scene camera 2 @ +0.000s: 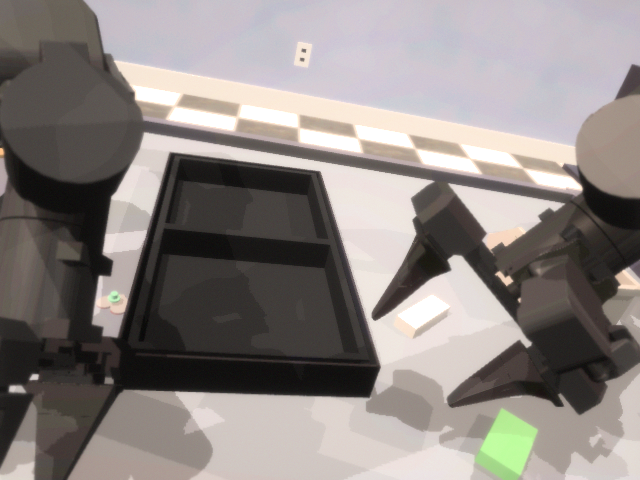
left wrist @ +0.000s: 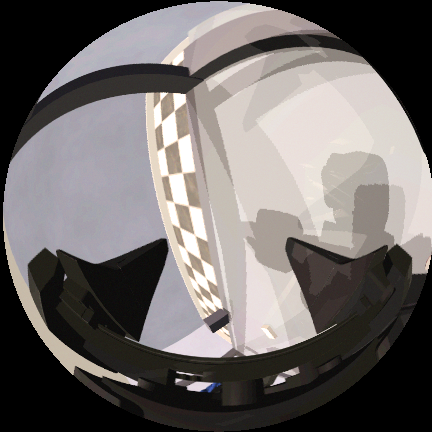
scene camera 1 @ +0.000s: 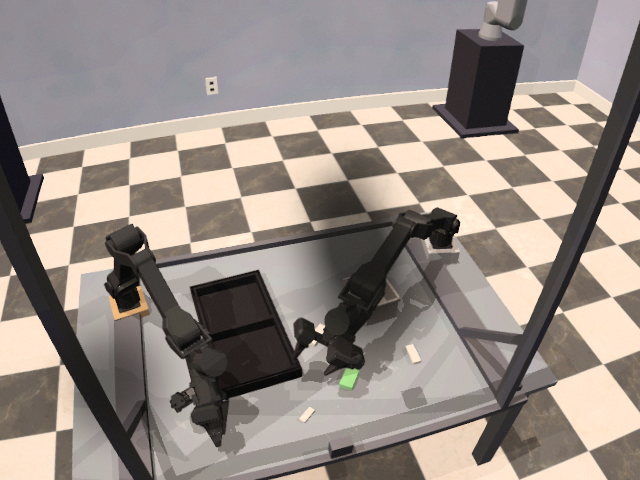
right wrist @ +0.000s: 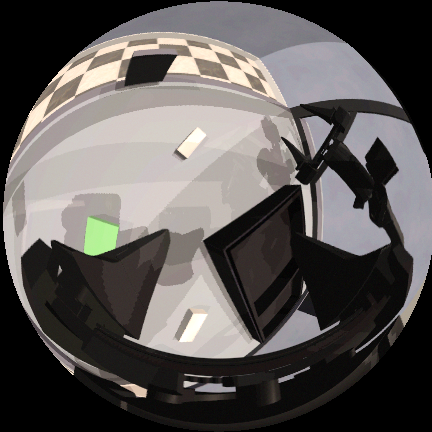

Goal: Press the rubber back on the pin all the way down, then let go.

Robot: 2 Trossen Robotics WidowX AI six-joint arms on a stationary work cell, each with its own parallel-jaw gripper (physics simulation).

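Places are measured from the left arm's base along level axes (x ahead, y left, z up), in metres.
Pixels of known places: left gripper, fingertip midpoint: (left wrist: 228, 244) (scene camera 1: 221, 440) (right wrist: 290, 120); right gripper, fingertip midpoint: (scene camera 2: 411, 360) (left wrist: 280, 376) (scene camera 1: 308, 367) (right wrist: 233, 237); left arm's base at its link origin: (scene camera 1: 127, 302); right arm's base at its link origin: (scene camera 1: 440, 242).
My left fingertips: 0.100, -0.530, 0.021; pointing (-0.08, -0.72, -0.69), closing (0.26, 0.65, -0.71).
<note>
Ahead of a thing's pixels: the offset from my left fingertips to its middle, as dx, dy, dz. "pt": to the spot under its first point.
The pin @(+0.034, +0.233, -0.040) (scene camera 2: 118, 306) lies on the table at the left of scene camera 2, beside the black tray's left wall, with pinkish lobes flat down. The small green rubber back @(pt +0.036, +0.226, -0.035) (scene camera 2: 114, 297) sits upright on top of it; how far down it is cannot be told. The pin is not discernible in scene camera 1. My left gripper (scene camera 1: 216, 439) (left wrist: 228, 244) (right wrist: 290, 120) is open and empty, above the table toward the front left, beyond the tray's front in scene camera 2 and apart from the pin. My right gripper (scene camera 1: 310, 365) (scene camera 2: 412, 361) (right wrist: 233, 237) is open and empty, right of the tray.
The black two-compartment tray @(+0.167, +0.303, -0.026) (scene camera 2: 248, 376) (right wrist: 225, 267) stands between the arms. A green block @(+0.352, +0.043, -0.038) (scene camera 1: 348, 378) (scene camera 2: 507, 441) (right wrist: 101, 235) lies near my right gripper. White blocks @(+0.212, -0.002, -0.041) (scene camera 1: 307, 414) @(+0.538, +0.032, -0.040) (scene camera 1: 413, 353) @(+0.344, +0.204, -0.038) (scene camera 2: 422, 315) lie around. A beige bin @(pt +0.572, +0.168, +0.030) (scene camera 1: 398, 298) stands under my right arm.
</note>
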